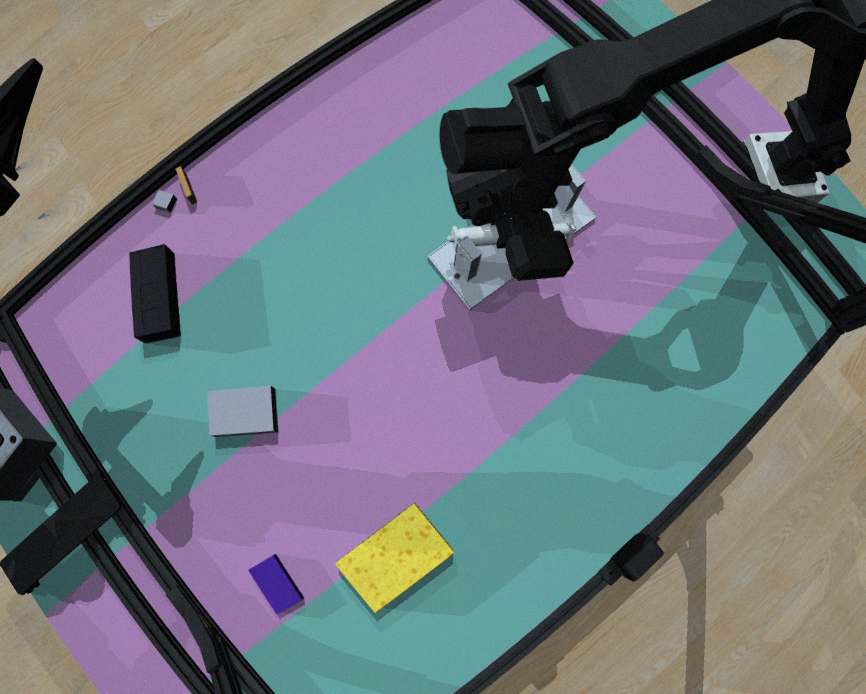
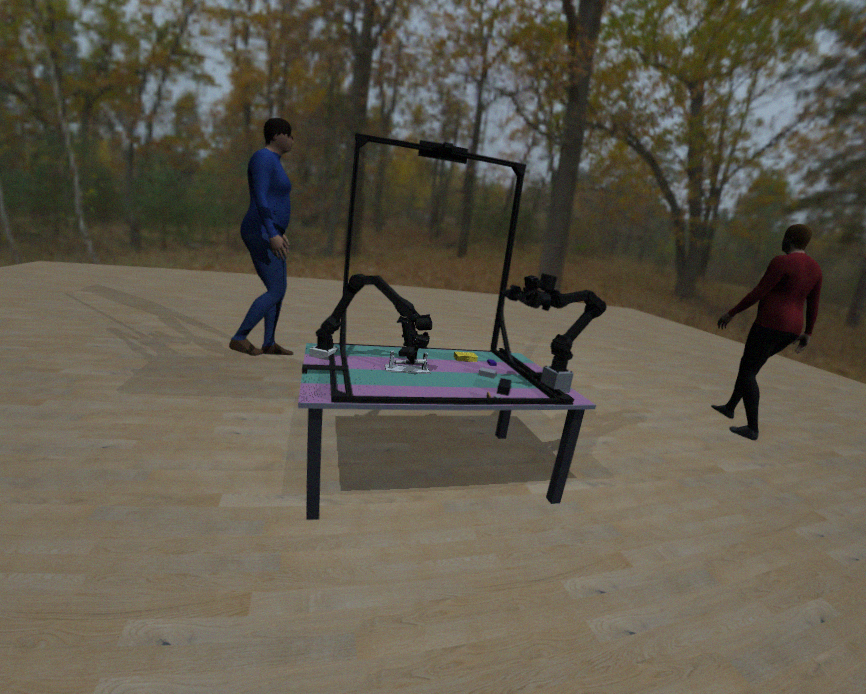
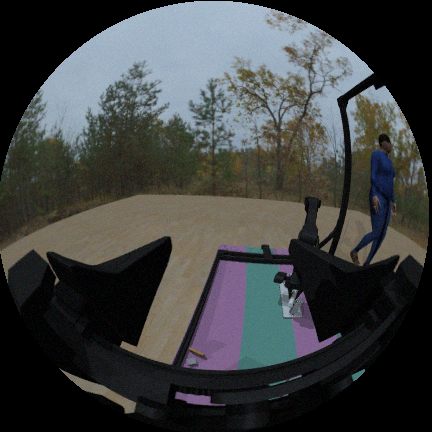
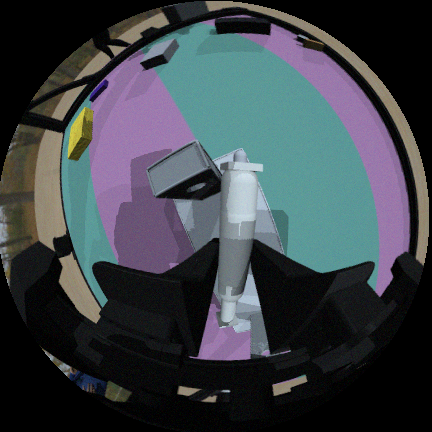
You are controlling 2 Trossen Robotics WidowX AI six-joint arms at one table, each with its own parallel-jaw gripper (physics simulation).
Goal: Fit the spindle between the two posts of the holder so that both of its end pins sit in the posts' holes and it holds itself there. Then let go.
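Frame: origin at the left arm's base, x left, y back, z up, level; metres.
Seen in the pictures: left gripper, fingertip midpoint: (image 1: 7, 34) (image 2: 507, 293) (image 3: 232, 244); right gripper, fingertip midpoint: (image 1: 498, 237) (image 2: 414, 363) (image 3: 291, 298) (image 4: 234, 244); left arm's base at its link origin: (image 2: 558, 369); right arm's base at its link origin: (image 1: 791, 163) (image 2: 324, 347) (image 4: 228, 394).
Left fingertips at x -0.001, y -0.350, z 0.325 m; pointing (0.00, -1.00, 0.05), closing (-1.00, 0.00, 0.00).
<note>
Pixels of each thing's top centre, then the offset from my left fingertips to it.
- white spindle at its top centre: (image 4: 229, 290) (image 1: 517, 224) (image 3: 295, 290) (image 2: 410, 356) dx -0.308, dy -0.250, dz -0.356 m
- pale grey holder at its top centre: (image 4: 242, 262) (image 1: 514, 234) (image 2: 407, 368) (image 3: 289, 297) dx -0.306, dy -0.261, dz -0.413 m
- near-left post at its top centre: (image 4: 173, 167) (image 1: 469, 247) (image 3: 299, 299) dx -0.289, dy -0.186, dz -0.338 m
- second post at its top centre: (image 1: 574, 175) dx -0.323, dy -0.335, dz -0.338 m
- black box at its top centre: (image 1: 148, 289) (image 2: 505, 382) dx -0.020, dy +0.079, dz -0.386 m
- grey box at its top centre: (image 1: 239, 410) (image 4: 157, 48) (image 2: 487, 370) dx -0.204, dy +0.107, dz -0.396 m
- yellow sponge at its top centre: (image 1: 394, 559) (image 4: 74, 130) (image 2: 465, 354) dx -0.441, dy +0.115, dz -0.391 m
- purple block at its top centre: (image 1: 274, 585) (image 4: 96, 89) dx -0.362, dy +0.230, dz -0.406 m
- small grey cube at its top centre: (image 1: 162, 199) dx +0.069, dy -0.014, dz -0.407 m
- orange stick at its top centre: (image 1: 183, 181) dx +0.059, dy -0.048, dz -0.397 m
The white spindle (image 1: 473, 234) (image 4: 239, 200) lies slantwise over the pale grey holder (image 1: 482, 285) (image 4: 200, 215), out of line with its posts. Its far end pin (image 4: 240, 156) is beside the near-left post (image 1: 468, 260) (image 4: 180, 170), outside the hole. The other end pin (image 4: 228, 312) shows beyond the fingers; its exact relation to the second post (image 1: 573, 190) is unclear. My right gripper (image 4: 234, 244) (image 2: 410, 359) is shut on the spindle's body, above the holder's base. My left gripper (image 3: 232, 244) (image 2: 510, 292) is open and empty, raised far from the holder.
A black box (image 1: 154, 292), grey box (image 1: 240, 410), yellow sponge (image 1: 394, 556), purple block (image 1: 275, 585), small grey cube (image 1: 164, 200) and orange stick (image 1: 185, 185) lie apart from the holder. A black frame (image 2: 437, 399) edges the table. Two people stand beyond it.
</note>
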